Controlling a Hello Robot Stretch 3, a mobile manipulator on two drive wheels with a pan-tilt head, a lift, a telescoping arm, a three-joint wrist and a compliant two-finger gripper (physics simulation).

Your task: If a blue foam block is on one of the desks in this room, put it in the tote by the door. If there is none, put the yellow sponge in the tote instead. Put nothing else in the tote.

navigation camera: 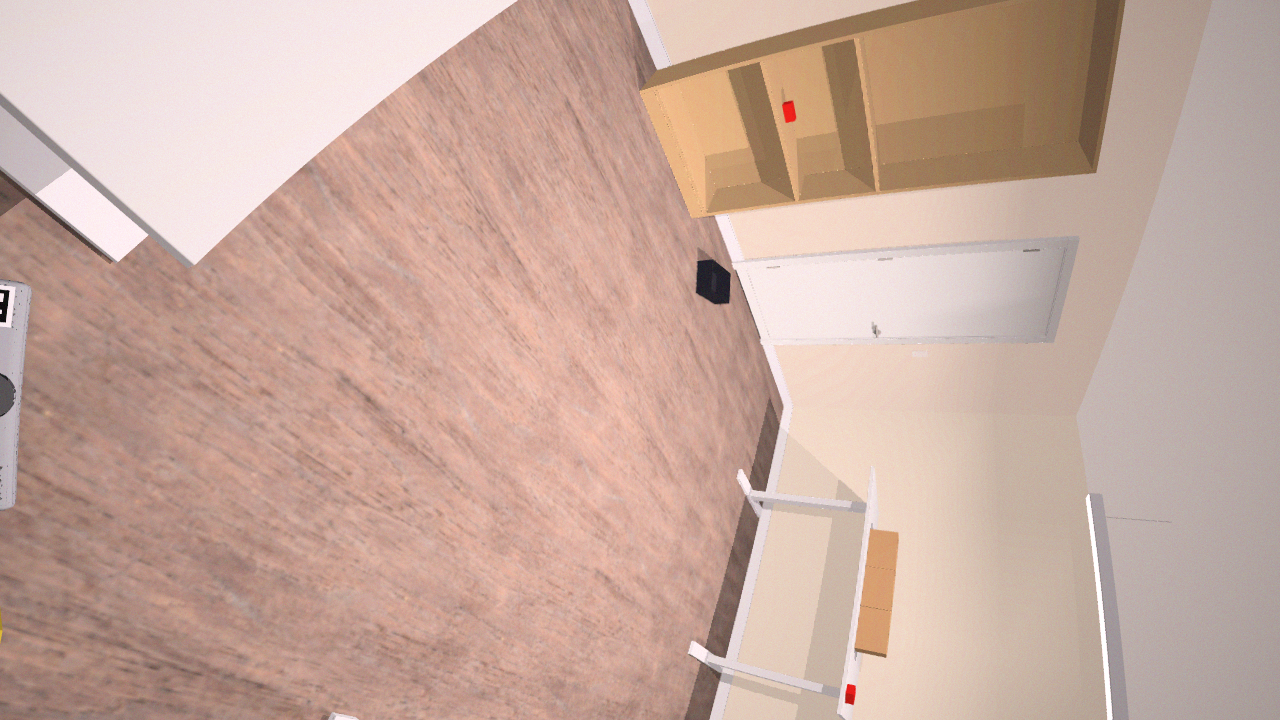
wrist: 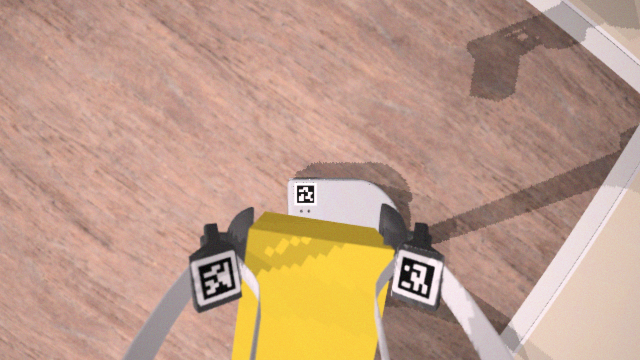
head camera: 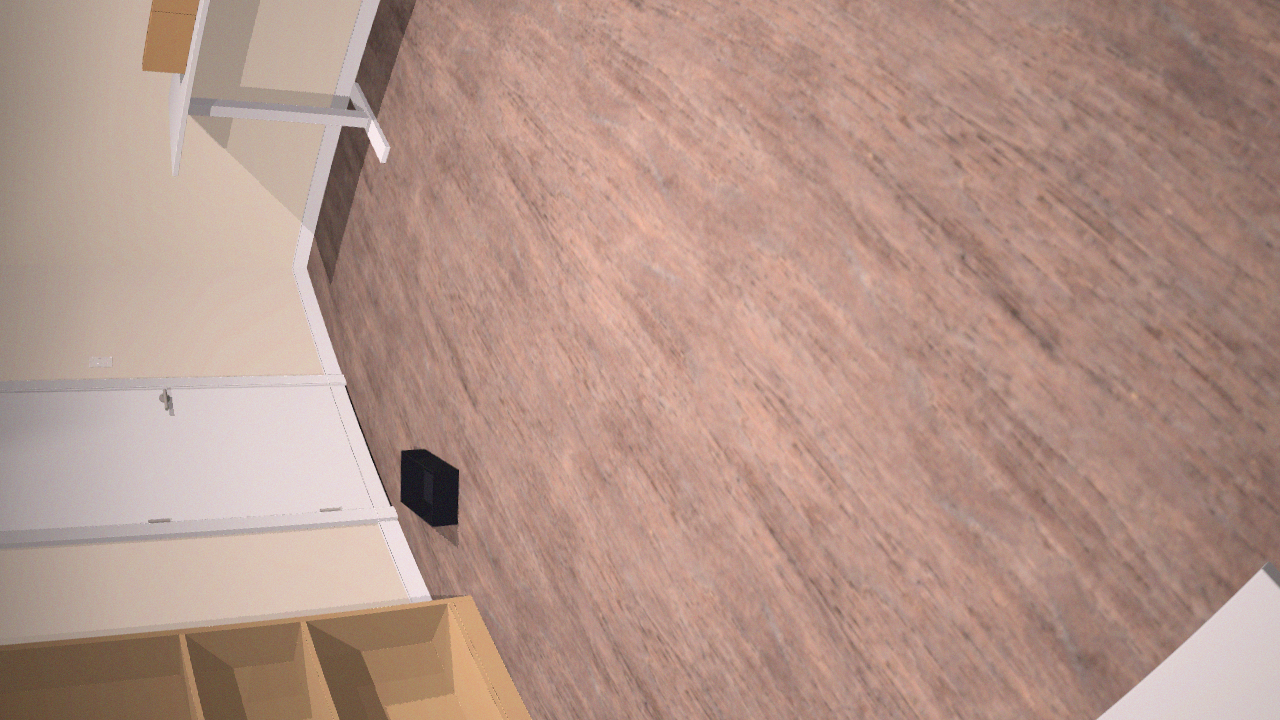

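Note:
My gripper (wrist: 316,230) is shut on the yellow sponge (wrist: 315,310) and holds it between its two fingertips, above the floor and the robot's base. A sliver of yellow (navigation camera: 0,625) shows at the left edge of the navigation view. The black tote (head camera: 429,488) (navigation camera: 713,282) stands on the floor in front of the white door (head camera: 241,456) (navigation camera: 939,291), well away from the gripper. Its inside is dark and hard to make out. A far desk (head camera: 177,125) (navigation camera: 870,497) stands against the wall. No blue foam block shows in these views.
Brown boxes (head camera: 170,35) (navigation camera: 877,591) and a red block (navigation camera: 850,694) are on the far desk. A wooden bookcase (head camera: 483,662) (navigation camera: 674,147) beside the door holds another red block (navigation camera: 788,111). A near white desk (head camera: 1208,662) (navigation camera: 223,89) stands close by. The robot's base (wrist: 345,200) (navigation camera: 8,447) shows too.

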